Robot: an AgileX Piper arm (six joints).
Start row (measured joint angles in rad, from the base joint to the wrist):
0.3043, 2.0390, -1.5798, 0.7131, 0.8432, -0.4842
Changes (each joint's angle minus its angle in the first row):
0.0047, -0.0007, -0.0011, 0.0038, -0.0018, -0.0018
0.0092, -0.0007, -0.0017, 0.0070, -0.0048, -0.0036
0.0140, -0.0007, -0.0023, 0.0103, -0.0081, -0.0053
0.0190, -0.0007, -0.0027, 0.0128, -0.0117, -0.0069
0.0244, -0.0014, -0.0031, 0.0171, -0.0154, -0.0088
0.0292, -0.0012, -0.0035, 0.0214, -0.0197, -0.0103
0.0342, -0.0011, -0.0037, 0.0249, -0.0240, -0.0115
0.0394, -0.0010, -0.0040, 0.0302, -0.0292, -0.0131
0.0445, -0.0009, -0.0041, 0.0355, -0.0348, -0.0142
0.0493, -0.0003, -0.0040, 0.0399, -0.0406, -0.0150
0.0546, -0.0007, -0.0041, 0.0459, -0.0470, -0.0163
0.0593, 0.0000, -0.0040, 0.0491, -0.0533, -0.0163
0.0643, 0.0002, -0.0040, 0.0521, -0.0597, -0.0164
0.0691, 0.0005, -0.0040, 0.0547, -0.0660, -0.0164
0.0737, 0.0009, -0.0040, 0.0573, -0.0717, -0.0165
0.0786, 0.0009, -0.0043, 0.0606, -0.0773, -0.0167
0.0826, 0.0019, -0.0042, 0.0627, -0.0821, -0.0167
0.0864, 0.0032, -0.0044, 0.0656, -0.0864, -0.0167
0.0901, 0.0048, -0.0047, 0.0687, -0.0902, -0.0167
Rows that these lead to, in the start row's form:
0.3090, 2.0383, -1.5809, 0.7169, 0.8414, -0.4860
0.3135, 2.0383, -1.5815, 0.7201, 0.8384, -0.4878
0.3183, 2.0383, -1.5821, 0.7234, 0.8351, -0.4895
0.3233, 2.0383, -1.5825, 0.7259, 0.8315, -0.4911
0.3287, 2.0376, -1.5829, 0.7302, 0.8278, -0.4930
0.3335, 2.0378, -1.5833, 0.7345, 0.8235, -0.4945
0.3385, 2.0379, -1.5835, 0.7380, 0.8192, -0.4957
0.3437, 2.0380, -1.5838, 0.7433, 0.8140, -0.4973
0.3488, 2.0381, -1.5839, 0.7486, 0.8084, -0.4984
0.3536, 2.0387, -1.5838, 0.7530, 0.8026, -0.4992
0.3589, 2.0383, -1.5839, 0.7590, 0.7962, -0.5005
0.3636, 2.0390, -1.5838, 0.7622, 0.7899, -0.5005
0.3686, 2.0392, -1.5838, 0.7652, 0.7835, -0.5006
0.3734, 2.0395, -1.5838, 0.7678, 0.7772, -0.5006
0.3780, 2.0399, -1.5838, 0.7704, 0.7715, -0.5007
0.3829, 2.0399, -1.5841, 0.7737, 0.7659, -0.5009
0.3869, 2.0409, -1.5840, 0.7758, 0.7611, -0.5009
0.3907, 2.0422, -1.5842, 0.7787, 0.7568, -0.5009
0.3944, 2.0438, -1.5845, 0.7818, 0.7530, -0.5009

